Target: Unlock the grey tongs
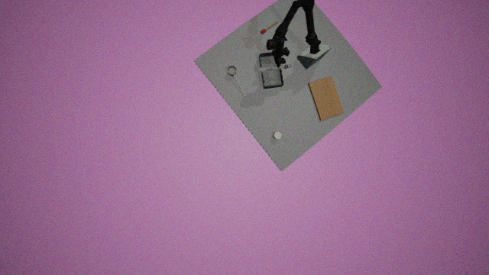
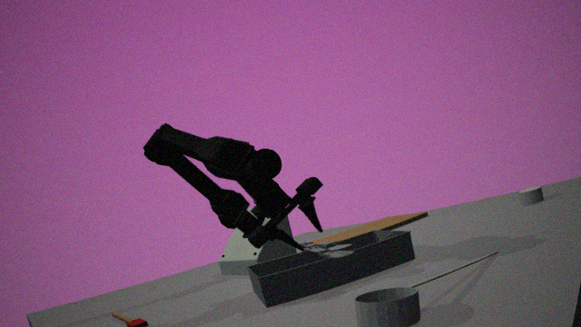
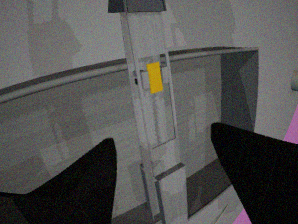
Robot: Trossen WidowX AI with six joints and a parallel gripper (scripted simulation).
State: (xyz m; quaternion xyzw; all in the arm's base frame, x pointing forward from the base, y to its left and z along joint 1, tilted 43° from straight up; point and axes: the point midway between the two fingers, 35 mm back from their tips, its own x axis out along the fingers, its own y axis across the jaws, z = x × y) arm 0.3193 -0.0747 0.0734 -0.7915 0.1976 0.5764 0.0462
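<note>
My gripper tip is 2 cm past the yellow lock piece, 2 cm to the right of it and 1 cm above it. Also, from my gripper tip: dark roasting tin (4 cm ahead, 1 cm to the right, 5 cm below); then small white cup (34 cm ahead, 49 cm to the left, 6 cm below); then wooden board (24 cm behind, 48 cm to the left, 7 cm below).
</note>
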